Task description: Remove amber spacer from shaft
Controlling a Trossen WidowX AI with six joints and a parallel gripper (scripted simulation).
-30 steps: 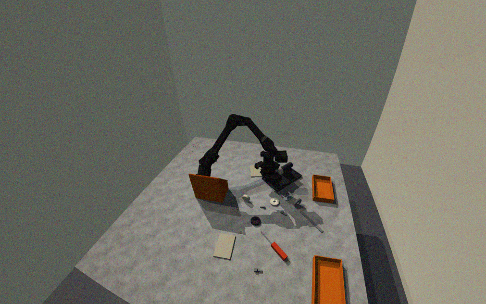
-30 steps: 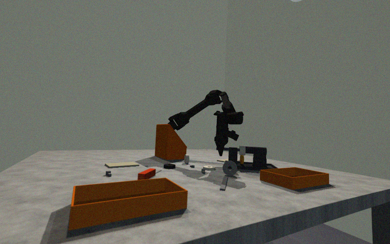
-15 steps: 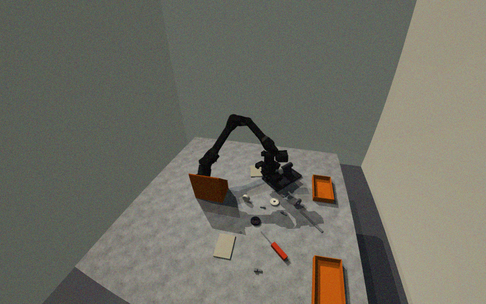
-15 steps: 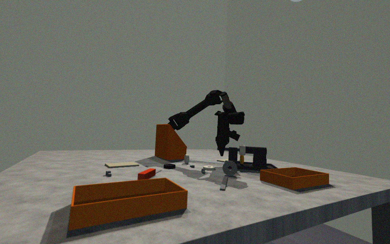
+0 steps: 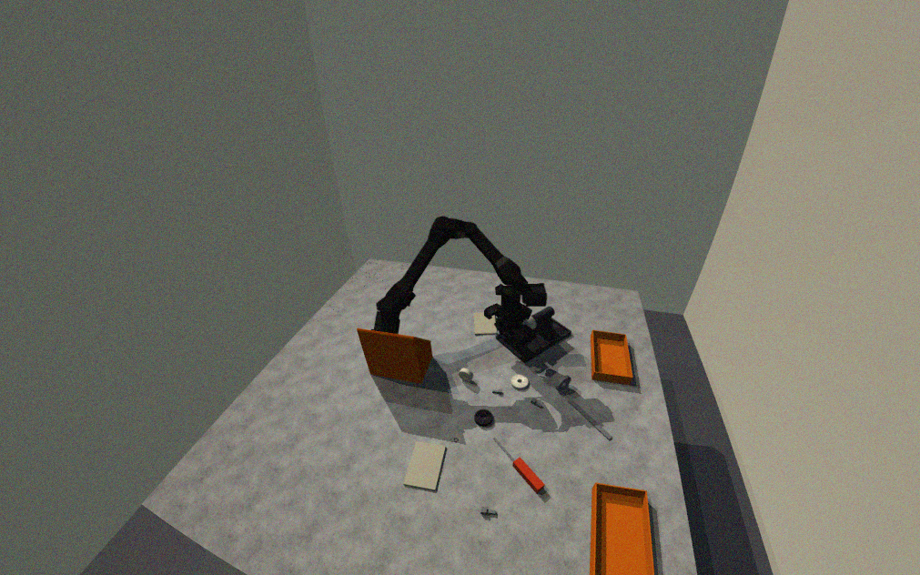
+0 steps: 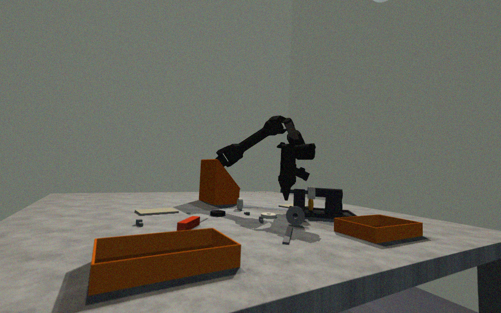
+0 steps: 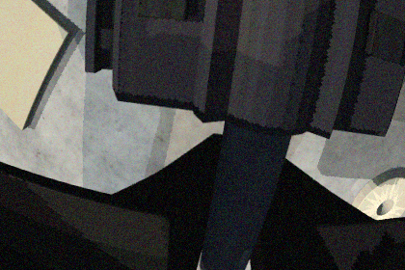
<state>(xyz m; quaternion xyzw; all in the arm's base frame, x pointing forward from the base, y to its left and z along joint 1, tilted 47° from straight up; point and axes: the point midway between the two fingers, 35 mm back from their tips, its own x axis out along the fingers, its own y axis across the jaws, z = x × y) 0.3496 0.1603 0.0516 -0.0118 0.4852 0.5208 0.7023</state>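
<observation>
Right now the dark shaft is 4 cm ahead of my gripper tip, 5 cm to the left of it and 4 cm above it. Also, from my gripper tip: amber spacer (3 cm ahead, 10 cm to the left, 1 cm below); then white spacer (6 cm ahead, 7 cm to the left, 3 cm above); then white ring (5 cm ahead, 12 cm to the right, 4 cm below).
</observation>
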